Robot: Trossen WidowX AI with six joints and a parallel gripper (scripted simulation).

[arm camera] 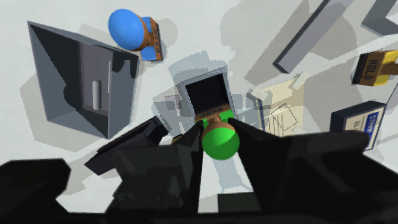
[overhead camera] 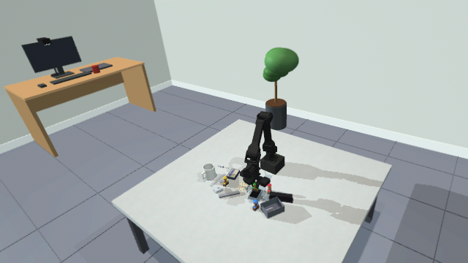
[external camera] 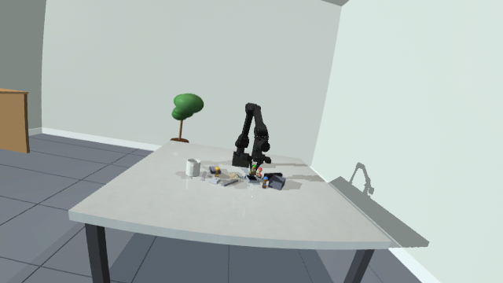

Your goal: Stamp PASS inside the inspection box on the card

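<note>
The ink pad lies 50 mm below my gripper tip. The rest, counted from my gripper tip: red-knobbed stamp 60 mm behind, 60 mm to the left, 40 mm below; card 40 mm behind, 110 mm to the right, 60 mm below; blue-knobbed stamp 100 mm ahead, 60 mm to the left, 40 mm below.
</note>
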